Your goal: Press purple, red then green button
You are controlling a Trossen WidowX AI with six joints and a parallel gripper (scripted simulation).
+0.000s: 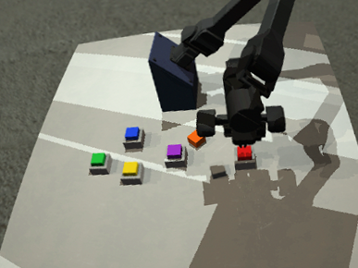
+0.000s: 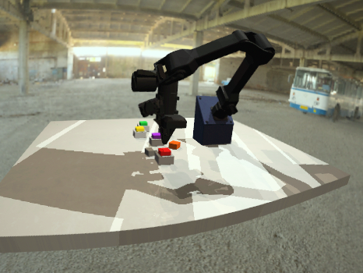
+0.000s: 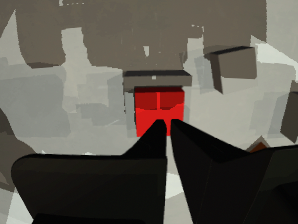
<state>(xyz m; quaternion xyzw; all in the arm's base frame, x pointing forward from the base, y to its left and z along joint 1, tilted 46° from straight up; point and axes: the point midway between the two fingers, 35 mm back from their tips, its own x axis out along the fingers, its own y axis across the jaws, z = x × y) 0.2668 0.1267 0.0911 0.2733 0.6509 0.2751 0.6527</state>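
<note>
The red button is 3 cm below my gripper tip. Also, from my gripper tip: grey block 6 cm to the right, 5 cm below, 3 cm ahead; then orange block 12 cm to the right, 7 cm behind, 5 cm below; then purple button 16 cm to the right, 2 cm below, 2 cm behind.
</note>
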